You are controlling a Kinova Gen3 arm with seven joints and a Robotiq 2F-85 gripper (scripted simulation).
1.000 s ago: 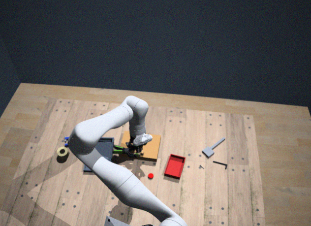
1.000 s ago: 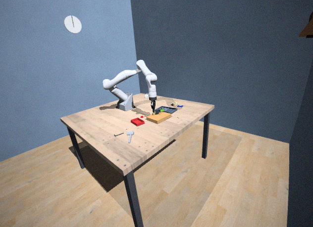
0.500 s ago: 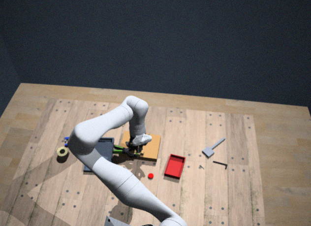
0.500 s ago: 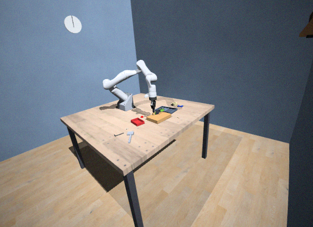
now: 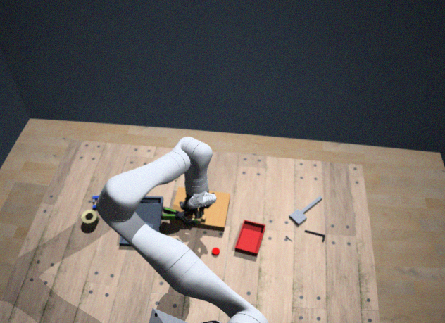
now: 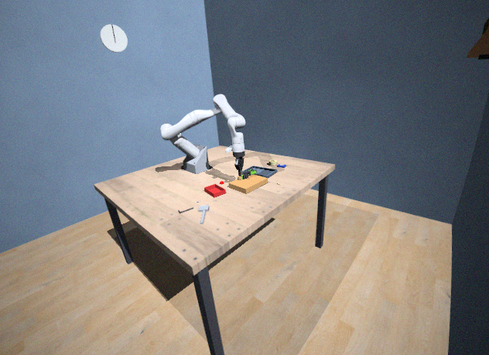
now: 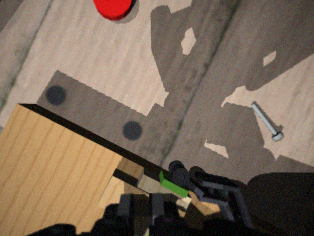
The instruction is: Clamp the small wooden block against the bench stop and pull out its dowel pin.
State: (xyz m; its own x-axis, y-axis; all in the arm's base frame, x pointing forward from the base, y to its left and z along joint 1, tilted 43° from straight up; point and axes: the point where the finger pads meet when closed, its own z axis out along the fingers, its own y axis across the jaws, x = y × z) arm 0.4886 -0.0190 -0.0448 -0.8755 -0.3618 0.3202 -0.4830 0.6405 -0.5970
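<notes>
Now: the dowel pin 2 cm below my hand. The rest, counted from my hand: bench board (6 cm ahead, 1 cm to the left, 6 cm below); then wooden block (4 cm below); then red disc (10 cm behind, 8 cm to the right, 7 cm below).
</notes>
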